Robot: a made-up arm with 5 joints.
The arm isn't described. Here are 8 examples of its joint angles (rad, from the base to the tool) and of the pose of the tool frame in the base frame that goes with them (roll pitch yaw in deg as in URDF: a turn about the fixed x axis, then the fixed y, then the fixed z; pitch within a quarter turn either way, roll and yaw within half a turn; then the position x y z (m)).
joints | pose
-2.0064 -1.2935 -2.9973 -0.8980 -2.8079 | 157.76 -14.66 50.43 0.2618 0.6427 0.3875
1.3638 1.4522 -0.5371 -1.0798 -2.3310 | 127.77 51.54 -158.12 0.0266 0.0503 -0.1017
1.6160 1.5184 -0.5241 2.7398 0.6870 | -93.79 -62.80 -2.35 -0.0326 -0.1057 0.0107
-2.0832 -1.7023 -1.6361 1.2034 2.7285 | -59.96 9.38 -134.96 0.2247 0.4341 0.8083
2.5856 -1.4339 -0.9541 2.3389 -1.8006 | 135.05 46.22 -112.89 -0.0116 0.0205 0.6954
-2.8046 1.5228 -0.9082 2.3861 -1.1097 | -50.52 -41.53 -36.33 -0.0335 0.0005 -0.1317
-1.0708 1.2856 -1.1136 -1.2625 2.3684 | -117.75 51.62 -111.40 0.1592 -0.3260 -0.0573
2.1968 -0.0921 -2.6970 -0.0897 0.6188 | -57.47 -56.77 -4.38 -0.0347 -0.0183 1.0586
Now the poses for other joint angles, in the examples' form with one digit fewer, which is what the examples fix.
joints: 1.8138 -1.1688 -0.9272 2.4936 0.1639
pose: 128.0 67.8 83.8 -0.056 0.095 0.655
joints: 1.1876 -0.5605 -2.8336 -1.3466 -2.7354
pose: 170.9 -37.9 -133.6 -0.129 -0.358 0.838
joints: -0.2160 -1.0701 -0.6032 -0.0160 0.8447
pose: -157.4 -32.2 -51.4 0.191 -0.031 0.668
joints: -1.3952 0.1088 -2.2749 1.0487 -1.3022
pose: 78.7 7.6 -37.5 0.042 -0.438 0.904
